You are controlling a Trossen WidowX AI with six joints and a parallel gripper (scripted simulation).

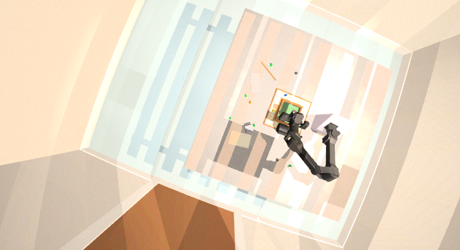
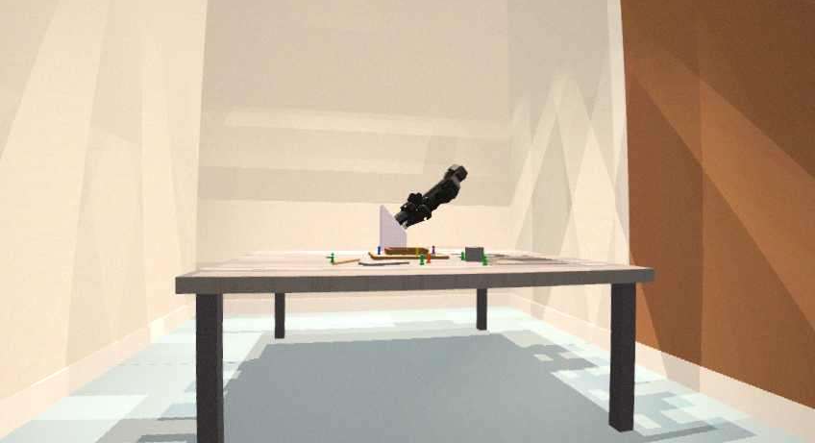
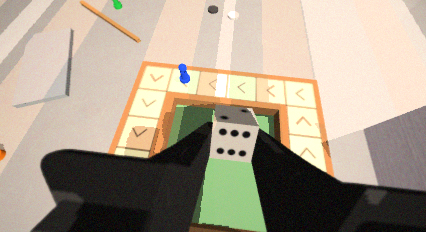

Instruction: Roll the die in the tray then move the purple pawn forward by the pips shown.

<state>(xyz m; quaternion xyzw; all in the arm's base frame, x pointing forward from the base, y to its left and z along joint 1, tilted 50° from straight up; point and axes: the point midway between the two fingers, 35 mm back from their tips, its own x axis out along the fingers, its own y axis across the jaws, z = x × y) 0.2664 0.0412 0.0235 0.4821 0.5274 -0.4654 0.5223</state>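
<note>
The white die lies right at my gripper tip. Round my gripper tip: green tray (120 mm below); then yellow pawn (110 mm ahead, 40 mm to the left, 100 mm below); then purple pawn (20 mm ahead, 110 mm to the left, 100 mm below).
</note>
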